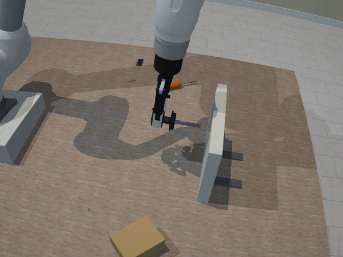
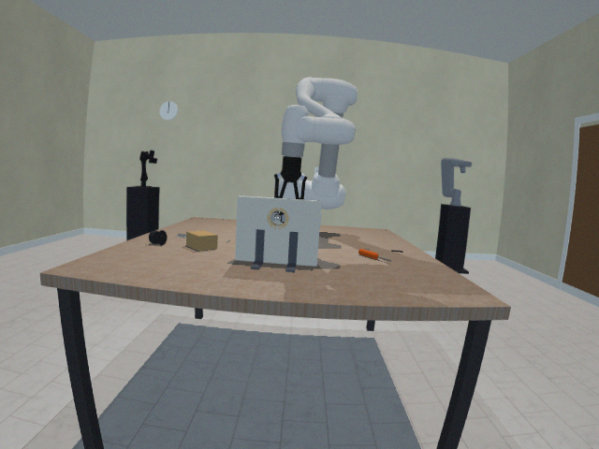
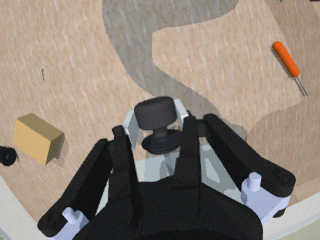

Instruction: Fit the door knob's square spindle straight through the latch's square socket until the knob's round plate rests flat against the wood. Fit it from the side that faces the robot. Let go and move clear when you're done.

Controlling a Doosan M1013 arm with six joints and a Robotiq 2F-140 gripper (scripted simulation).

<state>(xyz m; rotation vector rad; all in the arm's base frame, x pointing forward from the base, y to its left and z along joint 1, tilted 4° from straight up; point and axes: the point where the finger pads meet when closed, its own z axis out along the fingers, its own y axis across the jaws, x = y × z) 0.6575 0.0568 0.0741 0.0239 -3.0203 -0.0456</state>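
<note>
Now: hand 180 mm short of the white door panel, 40 mm above it and 20 mm to the left of it. From my hand the other things lie so: tan box 360 mm to the right, 150 mm below, 30 mm ahead; then small black piece 510 mm to the left, 210 mm behind, 180 mm below; then small screw 290 mm to the right, 180 mm below, 140 mm behind.
</note>
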